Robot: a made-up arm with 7 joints. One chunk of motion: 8 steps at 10 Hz.
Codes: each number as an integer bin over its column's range. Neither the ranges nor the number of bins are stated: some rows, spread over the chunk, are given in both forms.
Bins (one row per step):
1: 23 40 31 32 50 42 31
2: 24 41 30 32 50 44 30
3: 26 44 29 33 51 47 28
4: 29 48 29 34 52 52 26
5: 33 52 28 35 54 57 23
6: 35 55 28 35 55 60 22
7: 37 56 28 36 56 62 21
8: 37 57 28 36 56 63 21
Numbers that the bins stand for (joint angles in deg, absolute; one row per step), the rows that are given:
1: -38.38 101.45 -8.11 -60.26 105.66 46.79 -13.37
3: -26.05 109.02 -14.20 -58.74 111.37 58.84 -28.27
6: 10.95 129.83 -17.25 -55.70 134.22 90.18 -58.06
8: 19.18 133.61 -17.25 -54.18 139.93 97.41 -63.03
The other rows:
2: -34.27 103.34 -11.16 -60.26 105.66 51.61 -18.33
4: -13.71 116.58 -14.20 -57.22 117.08 70.90 -38.20
5: 2.73 124.15 -17.25 -55.70 128.51 82.95 -53.09
7: 19.18 131.72 -17.25 -54.18 139.93 95.00 -63.03

